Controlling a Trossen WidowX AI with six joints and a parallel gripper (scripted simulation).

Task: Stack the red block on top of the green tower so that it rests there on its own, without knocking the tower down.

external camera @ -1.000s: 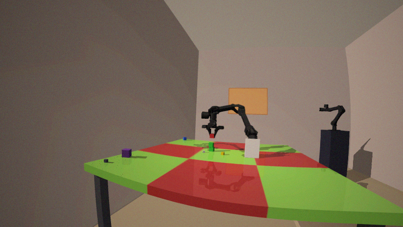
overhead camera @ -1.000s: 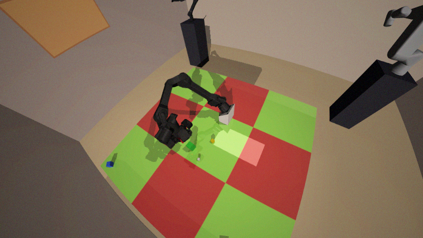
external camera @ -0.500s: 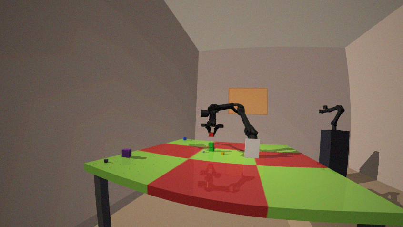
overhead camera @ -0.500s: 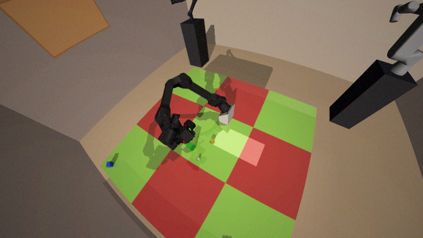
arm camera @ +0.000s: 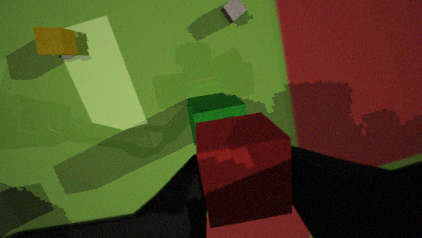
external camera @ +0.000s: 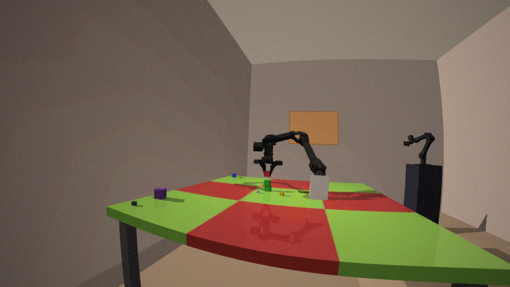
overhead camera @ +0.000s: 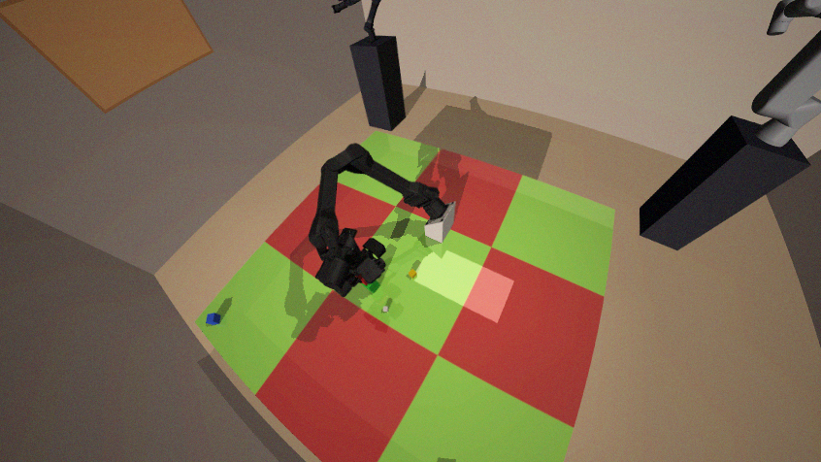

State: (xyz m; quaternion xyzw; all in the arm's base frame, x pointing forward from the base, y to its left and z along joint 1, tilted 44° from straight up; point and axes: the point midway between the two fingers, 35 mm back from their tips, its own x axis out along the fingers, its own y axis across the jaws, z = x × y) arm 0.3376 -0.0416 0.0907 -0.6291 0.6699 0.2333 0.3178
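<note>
Now: gripper tip 100 mm above the small white cube, 80 mm to the right of it and 40 mm short of it. Round my gripper tip: small orange block: 110 mm behind, 100 mm to the left, 100 mm below; blue block: 480 mm to the right, 440 mm ahead, 90 mm below; red block: 10 mm above.
</note>
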